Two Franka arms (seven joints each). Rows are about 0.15 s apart.
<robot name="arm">
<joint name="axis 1" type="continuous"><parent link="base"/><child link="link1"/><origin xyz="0 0 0.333" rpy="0 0 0"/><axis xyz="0 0 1"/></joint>
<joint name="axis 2" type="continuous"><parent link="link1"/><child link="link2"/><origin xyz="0 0 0" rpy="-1.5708 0 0"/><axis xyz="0 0 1"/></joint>
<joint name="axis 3" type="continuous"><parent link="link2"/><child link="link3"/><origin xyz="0 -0.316 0" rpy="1.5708 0 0"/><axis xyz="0 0 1"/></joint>
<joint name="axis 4" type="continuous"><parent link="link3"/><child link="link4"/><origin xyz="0.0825 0 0" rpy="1.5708 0 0"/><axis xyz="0 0 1"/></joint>
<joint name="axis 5" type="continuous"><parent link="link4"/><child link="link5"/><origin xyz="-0.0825 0.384 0" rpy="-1.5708 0 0"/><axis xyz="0 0 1"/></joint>
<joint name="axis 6" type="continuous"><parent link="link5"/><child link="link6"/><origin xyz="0 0 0" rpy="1.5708 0 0"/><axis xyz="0 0 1"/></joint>
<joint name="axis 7" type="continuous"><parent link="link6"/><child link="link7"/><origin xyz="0.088 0 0" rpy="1.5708 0 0"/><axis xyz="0 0 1"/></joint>
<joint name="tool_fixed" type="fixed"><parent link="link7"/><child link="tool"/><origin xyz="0 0 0.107" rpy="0 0 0"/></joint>
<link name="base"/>
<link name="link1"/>
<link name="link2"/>
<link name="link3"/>
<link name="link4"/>
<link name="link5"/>
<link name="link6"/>
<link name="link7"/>
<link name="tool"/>
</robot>
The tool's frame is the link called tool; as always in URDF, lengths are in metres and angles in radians. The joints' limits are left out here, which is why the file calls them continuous.
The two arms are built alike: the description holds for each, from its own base.
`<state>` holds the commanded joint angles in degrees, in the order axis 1, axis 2, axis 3, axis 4, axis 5, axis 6, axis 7, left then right.
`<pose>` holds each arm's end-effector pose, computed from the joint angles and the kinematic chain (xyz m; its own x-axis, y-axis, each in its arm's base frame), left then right.
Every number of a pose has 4 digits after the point.
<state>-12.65 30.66 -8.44 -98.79 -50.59 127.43 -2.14 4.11 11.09 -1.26 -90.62 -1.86 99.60 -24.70</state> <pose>0.6230 -0.2555 0.2865 0.9520 0.1599 -0.2610 0.2942 -0.7139 0.6355 0.6178 0.0289 0.5200 0.8828 0.4672 -0.0486 0.4684 -0.8833 0.0173</pose>
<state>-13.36 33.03 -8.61 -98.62 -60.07 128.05 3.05 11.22 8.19 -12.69 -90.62 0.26 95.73 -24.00</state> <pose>0.6204 -0.2670 0.2642 0.9414 0.1637 -0.2949 0.3301 -0.6268 0.7058 0.6002 -0.0069 0.5471 0.9219 0.3832 -0.0568 0.3840 -0.9233 0.0040</pose>
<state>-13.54 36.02 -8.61 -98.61 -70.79 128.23 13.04 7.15 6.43 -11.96 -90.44 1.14 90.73 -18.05</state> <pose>0.6181 -0.2707 0.2335 0.9474 0.1493 -0.2830 0.3183 -0.5299 0.7861 0.5826 -0.0409 0.5593 0.9684 0.2281 -0.1004 0.2263 -0.9736 -0.0291</pose>
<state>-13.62 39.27 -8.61 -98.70 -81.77 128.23 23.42 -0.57 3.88 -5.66 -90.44 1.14 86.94 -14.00</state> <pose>0.6142 -0.2722 0.1992 0.9519 0.1624 -0.2599 0.3053 -0.4281 0.8506 0.5634 -0.0575 0.5788 0.9832 0.1364 -0.1211 0.1320 -0.9903 -0.0438</pose>
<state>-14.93 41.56 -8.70 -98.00 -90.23 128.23 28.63 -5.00 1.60 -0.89 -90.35 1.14 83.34 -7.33</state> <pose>0.6089 -0.2879 0.1807 0.9459 0.1881 -0.2643 0.3156 -0.3447 0.8841 0.5462 -0.0539 0.5970 0.9889 0.0285 -0.1460 0.0231 -0.9990 -0.0384</pose>
